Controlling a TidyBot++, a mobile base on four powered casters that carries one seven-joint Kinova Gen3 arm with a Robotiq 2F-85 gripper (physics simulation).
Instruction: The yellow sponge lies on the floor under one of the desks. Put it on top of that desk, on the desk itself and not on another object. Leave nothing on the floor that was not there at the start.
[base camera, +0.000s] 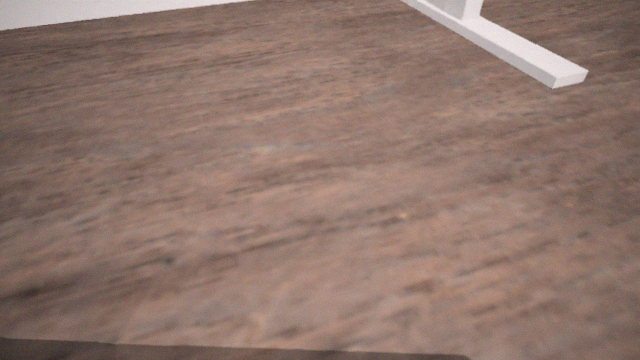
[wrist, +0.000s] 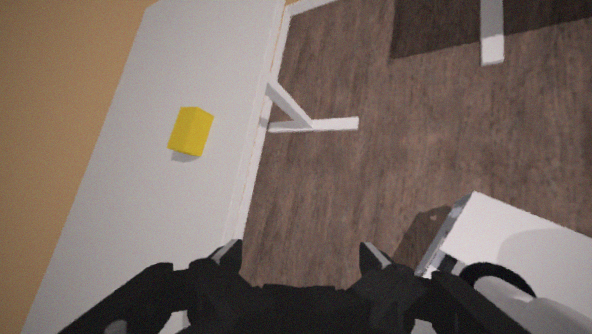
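Seen in the pictures: gripper, fingertip midpoint: (wrist: 300, 254); arm's base, link origin: (wrist: 495, 294).
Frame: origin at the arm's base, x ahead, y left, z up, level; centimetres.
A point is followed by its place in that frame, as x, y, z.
Note:
The yellow sponge (wrist: 191, 131) @(68.0, 0.8, 59.3) rests on the white desk top (wrist: 150, 210) @(73.6, 23.5, 55.3), in the left part of the wrist view, with bare desk surface around it. My gripper (wrist: 300, 254) @(30.0, 1.0, 69.8) is open with nothing between its fingers. It is apart from the sponge, and floor shows between its fingertips beyond the desk's edge. A white desk leg with its foot (wrist: 335, 123) @(90.9, -40.1, -37.2) stands on the floor beside the desk's long edge. The sponge does not show in the base camera view.
The white robot base (wrist: 520, 220) @(2.9, -22.0, -1.4) is at the lower right of the wrist view. Another white foot (wrist: 492, 47) @(34.3, -104.2, -37.2) stands at the upper right, by a dark shadow. A white foot (base camera: 530, 52) @(87.0, -41.0, -37.2) stands on the wooden floor (base camera: 300, 175) @(49.7, 4.6, -39.7) (wrist: 400, 125) @(54.4, -53.1, -39.6). The tan wall (wrist: 55, 100) @(133.2, 17.9, 67.9) is at the left.

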